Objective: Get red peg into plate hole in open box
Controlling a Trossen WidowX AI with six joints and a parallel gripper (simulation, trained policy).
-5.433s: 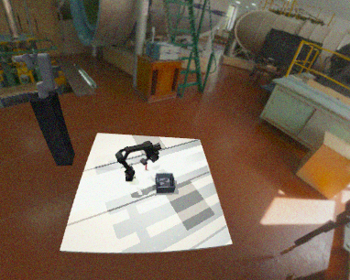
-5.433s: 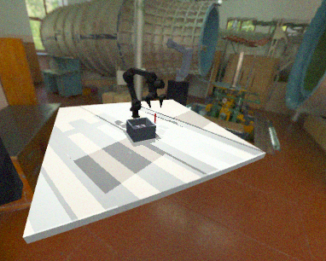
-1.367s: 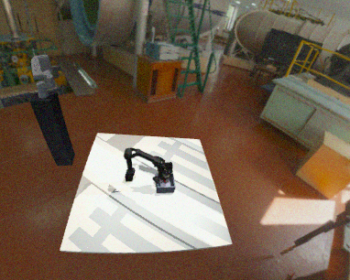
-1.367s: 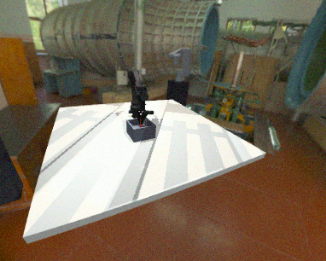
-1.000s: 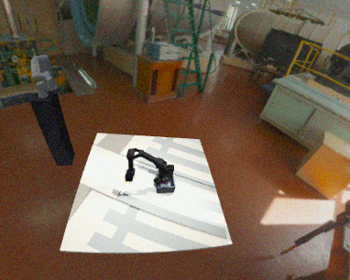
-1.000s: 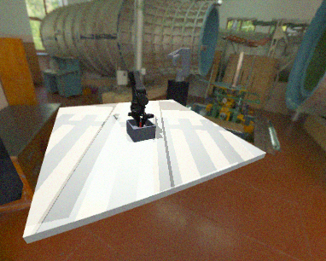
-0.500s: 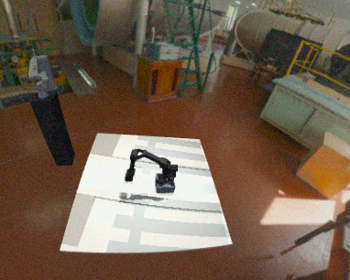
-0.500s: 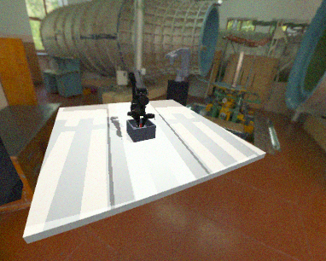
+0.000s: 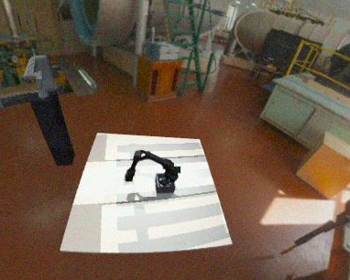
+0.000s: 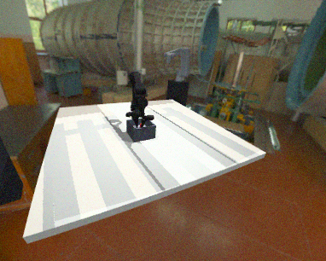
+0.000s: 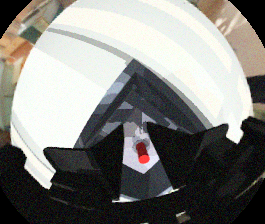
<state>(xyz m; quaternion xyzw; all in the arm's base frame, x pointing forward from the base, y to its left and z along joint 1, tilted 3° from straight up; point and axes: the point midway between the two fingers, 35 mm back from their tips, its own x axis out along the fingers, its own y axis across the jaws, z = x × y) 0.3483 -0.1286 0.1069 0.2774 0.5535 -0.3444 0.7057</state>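
Now: the red peg 3 cm behind my gripper tip, 3 cm to the left of it and 2 cm below it. The rest, counted from my gripper tip: pale plate: 3 cm behind, 3 cm to the left, 3 cm below; dark box: 3 cm behind, 3 cm to the left, 5 cm below.
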